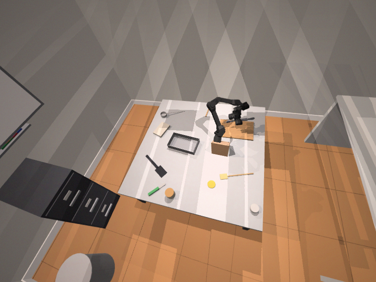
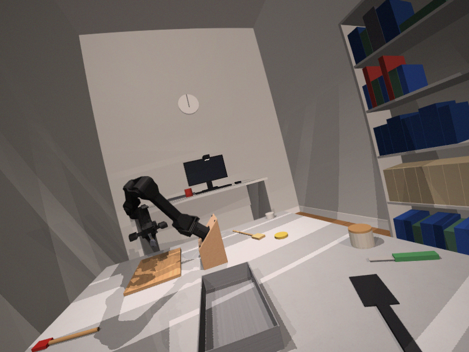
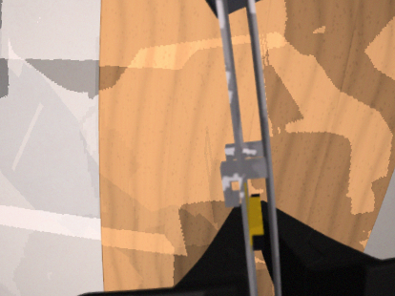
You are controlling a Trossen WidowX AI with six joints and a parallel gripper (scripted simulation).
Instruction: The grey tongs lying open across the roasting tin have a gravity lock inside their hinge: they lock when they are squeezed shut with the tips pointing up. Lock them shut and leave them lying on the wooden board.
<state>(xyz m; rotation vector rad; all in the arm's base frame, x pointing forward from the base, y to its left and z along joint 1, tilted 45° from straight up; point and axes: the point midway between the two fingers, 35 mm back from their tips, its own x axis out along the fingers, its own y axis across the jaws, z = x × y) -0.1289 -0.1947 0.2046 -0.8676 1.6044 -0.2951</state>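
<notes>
Now: gripper tip 110 mm above the wooden board and 10 mm to the left of it. Round my gripper tip: red spatula 370 mm ahead, 240 mm to the right, 110 mm below; then roasting tin 480 mm ahead, 320 mm to the left, 90 mm below; then yellow disc 650 mm to the left, 110 mm below, 90 mm ahead.
</notes>
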